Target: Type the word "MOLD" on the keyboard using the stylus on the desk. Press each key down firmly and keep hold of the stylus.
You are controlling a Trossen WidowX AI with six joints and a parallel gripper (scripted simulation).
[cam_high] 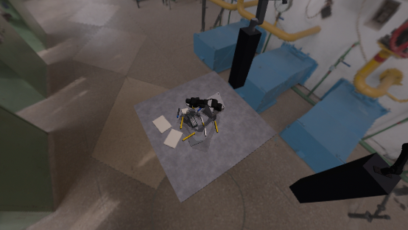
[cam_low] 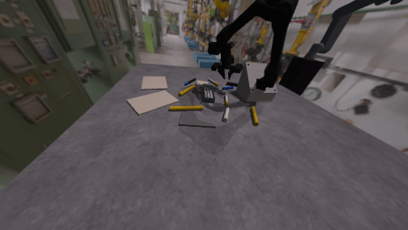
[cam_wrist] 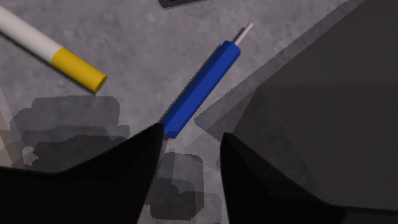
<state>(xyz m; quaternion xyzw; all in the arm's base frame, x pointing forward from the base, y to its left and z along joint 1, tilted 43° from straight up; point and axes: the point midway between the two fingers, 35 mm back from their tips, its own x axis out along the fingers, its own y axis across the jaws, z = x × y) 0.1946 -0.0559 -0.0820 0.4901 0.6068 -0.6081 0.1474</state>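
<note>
Now: gripper tip 60 mm past the blue stylus, 30 mm to the left of it and 70 mm above it. The rest, counted from my gripper tip: black pen 100 mm behind, 90 mm to the right, 60 mm below; then grey stylus tip 90 mm behind, 40 mm to the right, 70 mm below.
</note>
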